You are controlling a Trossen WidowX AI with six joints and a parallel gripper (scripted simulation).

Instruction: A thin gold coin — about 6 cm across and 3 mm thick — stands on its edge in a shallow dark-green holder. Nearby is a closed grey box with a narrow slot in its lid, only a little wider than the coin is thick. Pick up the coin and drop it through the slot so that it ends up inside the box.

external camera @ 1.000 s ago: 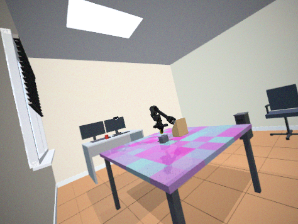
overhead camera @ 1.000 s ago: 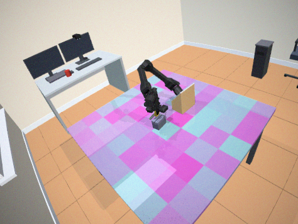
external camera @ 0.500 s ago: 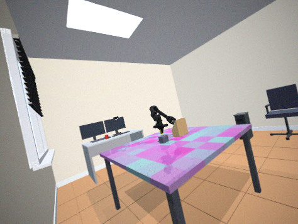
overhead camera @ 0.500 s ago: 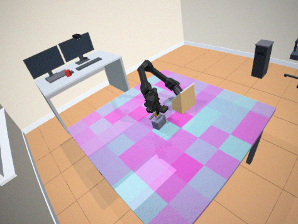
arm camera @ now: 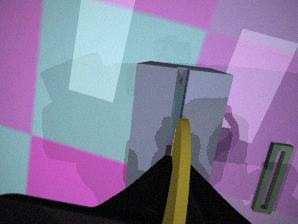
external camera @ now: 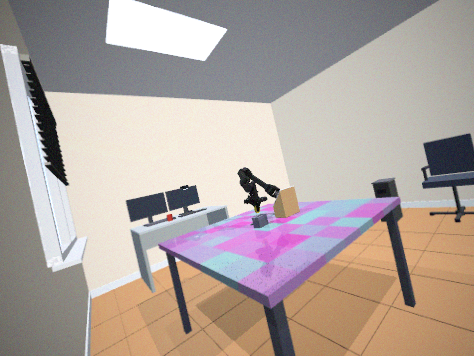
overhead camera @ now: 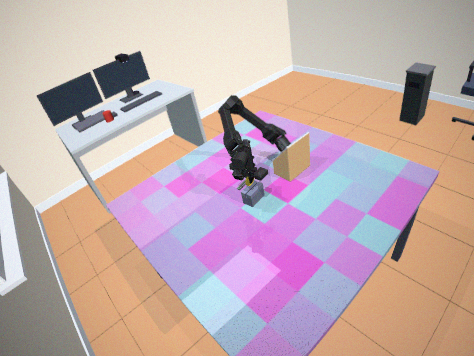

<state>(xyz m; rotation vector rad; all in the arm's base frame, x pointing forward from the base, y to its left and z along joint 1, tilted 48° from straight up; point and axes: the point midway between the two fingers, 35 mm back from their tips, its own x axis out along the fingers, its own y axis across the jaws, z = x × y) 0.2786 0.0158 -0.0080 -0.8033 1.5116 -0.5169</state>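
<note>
My gripper tip is now 2 cm below the gold coin.
</note>
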